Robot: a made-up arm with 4 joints. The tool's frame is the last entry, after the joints.
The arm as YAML. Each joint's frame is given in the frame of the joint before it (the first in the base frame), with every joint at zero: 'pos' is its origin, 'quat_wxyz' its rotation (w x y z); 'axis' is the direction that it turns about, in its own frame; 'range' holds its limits. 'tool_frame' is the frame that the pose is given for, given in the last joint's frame.
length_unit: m
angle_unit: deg
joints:
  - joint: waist
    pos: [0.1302, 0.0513, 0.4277]
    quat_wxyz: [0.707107, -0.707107, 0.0, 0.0]
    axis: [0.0, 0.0, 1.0]
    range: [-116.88, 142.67]
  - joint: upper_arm
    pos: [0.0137, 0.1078, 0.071]
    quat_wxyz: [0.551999, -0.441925, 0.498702, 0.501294]
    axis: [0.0, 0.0, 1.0]
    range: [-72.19, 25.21]
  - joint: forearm
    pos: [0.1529, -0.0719, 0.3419]
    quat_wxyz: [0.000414, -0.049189, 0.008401, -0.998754]
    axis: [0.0, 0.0, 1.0]
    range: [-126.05, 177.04]
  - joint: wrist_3
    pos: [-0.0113, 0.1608, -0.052]
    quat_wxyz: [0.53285, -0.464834, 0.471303, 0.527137]
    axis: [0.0, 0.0, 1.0]
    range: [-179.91, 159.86]
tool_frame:
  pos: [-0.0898, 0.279, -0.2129]
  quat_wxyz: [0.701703, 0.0, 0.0, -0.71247]
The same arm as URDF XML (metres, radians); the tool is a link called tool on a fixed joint. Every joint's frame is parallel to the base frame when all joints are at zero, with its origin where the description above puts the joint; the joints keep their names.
<robot name="arm">
  <joint name="tool_joint" type="fixed">
    <parent link="link4"/>
    <child link="tool"/>
    <origin xyz="-0.2129 -0.2776 -0.094" rpy="1.5708 0 1.5708"/>
  </joint>
  <joint name="wrist_3" type="revolute">
    <parent link="link3"/>
    <child link="link4"/>
    <origin xyz="0.153 -0.0143 0.0713"/>
    <axis xyz="1 0 0"/>
    <limit lower="-3.14" upper="2.7901"/>
  </joint>
  <joint name="forearm" type="revolute">
    <parent link="link2"/>
    <child link="link3"/>
    <origin xyz="0.1082 -0.1145 -0.3473"/>
    <axis xyz="0.123605 0.013601 -0.992238"/>
    <limit lower="-2.2" upper="3.0899"/>
  </joint>
  <joint name="upper_arm" type="revolute">
    <parent link="link1"/>
    <child link="link2"/>
    <origin xyz="0.0137 0.071 -0.1078"/>
    <axis xyz="0.107497 0.111997 -0.987877"/>
    <limit lower="-1.26" upper="0.44"/>
  </joint>
  <joint name="waist" type="revolute">
    <parent link="base"/>
    <child link="link1"/>
    <origin xyz="0.1302 0.0513 0.4277"/>
    <axis xyz="0 1 0"/>
    <limit lower="-2.0399" upper="2.4901"/>
  </joint>
  <link name="base"/>
  <link name="link1"/>
  <link name="link2"/>
  <link name="link3"/>
  <link name="link4"/>
  <link name="tool"/>
</robot>

